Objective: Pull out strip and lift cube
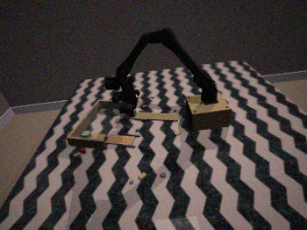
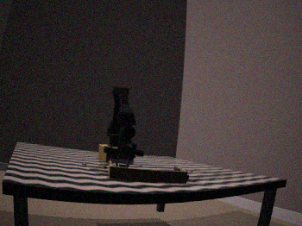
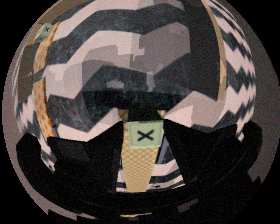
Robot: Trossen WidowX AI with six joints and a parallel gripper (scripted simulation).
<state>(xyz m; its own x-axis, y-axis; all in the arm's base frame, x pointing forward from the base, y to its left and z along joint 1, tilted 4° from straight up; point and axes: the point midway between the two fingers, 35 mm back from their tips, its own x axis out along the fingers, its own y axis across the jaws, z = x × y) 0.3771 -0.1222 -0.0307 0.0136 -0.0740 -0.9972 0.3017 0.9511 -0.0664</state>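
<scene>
The pink block lies 70 mm behind my gripper tip, 60 mm to the right of it and 10 mm below it. Round my gripper tip: red piece (240 mm ahead, 210 mm to the left).
</scene>
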